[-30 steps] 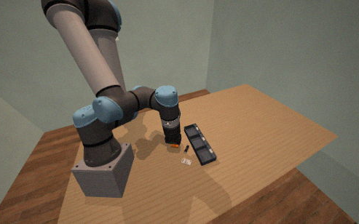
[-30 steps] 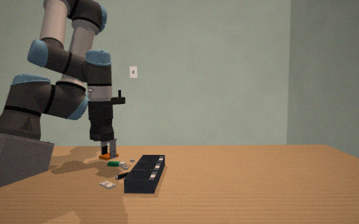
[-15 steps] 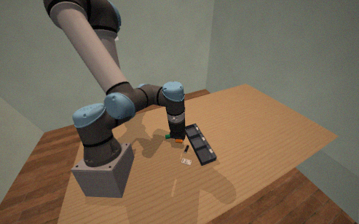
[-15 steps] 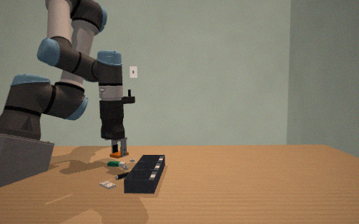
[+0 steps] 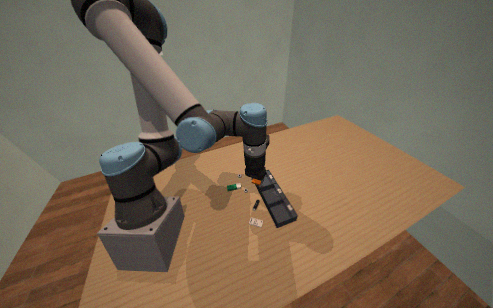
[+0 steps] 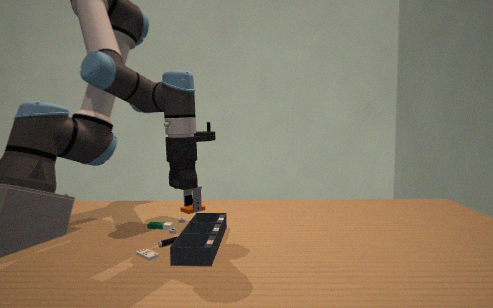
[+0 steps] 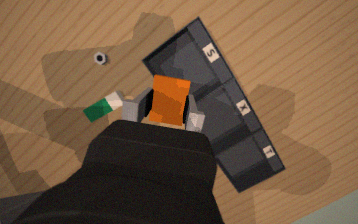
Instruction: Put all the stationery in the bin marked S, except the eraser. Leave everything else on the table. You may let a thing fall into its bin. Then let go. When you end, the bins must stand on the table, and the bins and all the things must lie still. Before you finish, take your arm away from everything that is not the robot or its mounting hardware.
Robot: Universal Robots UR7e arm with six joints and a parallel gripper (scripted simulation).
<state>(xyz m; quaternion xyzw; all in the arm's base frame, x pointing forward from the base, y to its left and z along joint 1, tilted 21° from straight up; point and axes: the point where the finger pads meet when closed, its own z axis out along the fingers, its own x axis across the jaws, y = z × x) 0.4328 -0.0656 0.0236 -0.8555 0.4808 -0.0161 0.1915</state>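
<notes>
Right now my hand is 80 mm to the left of the dark three-compartment bin tray, 60 mm above it and 20 mm short of it. The rest, counted from my hand: orange block: 10 mm below; black stick: 70 mm to the right, 70 mm below, 60 mm behind; green-and-white stick: 80 mm behind, 70 mm below, 60 mm to the left.
</notes>
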